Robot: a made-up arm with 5 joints.
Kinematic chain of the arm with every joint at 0, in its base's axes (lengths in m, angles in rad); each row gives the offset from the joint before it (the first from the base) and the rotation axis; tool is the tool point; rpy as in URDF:
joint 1: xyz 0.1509 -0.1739 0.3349 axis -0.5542 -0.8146 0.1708
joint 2: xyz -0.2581 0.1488 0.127 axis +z
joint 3: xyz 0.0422 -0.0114 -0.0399 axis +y
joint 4: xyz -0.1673 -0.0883 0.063 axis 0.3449 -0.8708 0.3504
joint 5: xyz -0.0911 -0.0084 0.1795 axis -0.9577 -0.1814 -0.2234
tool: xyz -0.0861 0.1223 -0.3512 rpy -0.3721 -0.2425 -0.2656
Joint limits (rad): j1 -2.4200..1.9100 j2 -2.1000..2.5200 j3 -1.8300..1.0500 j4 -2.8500..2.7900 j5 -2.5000..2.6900
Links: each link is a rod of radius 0.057 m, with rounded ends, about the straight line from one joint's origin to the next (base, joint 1, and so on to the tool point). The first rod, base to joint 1, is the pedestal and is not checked.
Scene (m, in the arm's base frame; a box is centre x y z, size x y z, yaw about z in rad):
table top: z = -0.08
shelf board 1: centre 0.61 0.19 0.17 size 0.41 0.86 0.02 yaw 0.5
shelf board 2: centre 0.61 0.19 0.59 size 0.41 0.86 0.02 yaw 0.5
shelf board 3: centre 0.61 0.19 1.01 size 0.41 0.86 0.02 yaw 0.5
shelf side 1: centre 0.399 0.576 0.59 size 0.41 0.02 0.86 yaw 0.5
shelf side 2: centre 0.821 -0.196 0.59 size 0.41 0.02 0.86 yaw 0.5
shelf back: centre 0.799 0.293 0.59 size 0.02 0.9 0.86 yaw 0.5
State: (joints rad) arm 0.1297 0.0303 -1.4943 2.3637 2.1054
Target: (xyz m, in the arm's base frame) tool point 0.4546 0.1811 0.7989
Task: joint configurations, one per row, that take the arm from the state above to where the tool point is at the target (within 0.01 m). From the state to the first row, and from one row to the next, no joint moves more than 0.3 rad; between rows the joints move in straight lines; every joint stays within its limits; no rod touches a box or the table.
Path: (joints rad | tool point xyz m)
1: 0.0347 0.3069 -1.4157 2.4111 2.0563 | 0.1185 -0.3787 0.5608
2: -0.0603 0.5836 -1.3371 2.4584 2.0072 | 0.2069 -0.3028 0.5628
3: -0.1554 0.8602 -1.2585 2.5058 1.9581 | 0.2704 -0.2168 0.5650
4: -0.2504 1.1368 -1.1799 2.5532 1.9089 | 0.3083 -0.1288 0.5745
5: -0.3454 1.4135 -1.1014 2.6005 1.8598 | 0.3233 -0.0474 0.5961
6: -0.4404 1.6901 -1.0228 2.6479 1.8107 | 0.3201 0.0193 0.6318
7: -0.5355 1.9667 -0.9442 2.6953 1.7616 | 0.3046 0.0645 0.6805
8: -0.6305 2.2434 -0.8656 2.7426 1.7125 | 0.2832 0.0840 0.7382
9: -0.7255 2.5200 -0.7870 2.7900 1.6634 | 0.2615 0.0756 0.7989
10: -0.7759 2.4740 -1.0189 2.7900 1.9200 | 0.3236 0.1153 0.7841
11: -0.8262 2.4279 -1.2509 2.7900 2.1767 | 0.3734 0.1501 0.7755
12: -0.8766 2.3819 -1.4828 2.7900 2.4333 | 0.4152 0.1743 0.7800
13: -0.9270 2.3359 -1.7147 2.7900 2.6900 | 0.4546 0.1811 0.7989

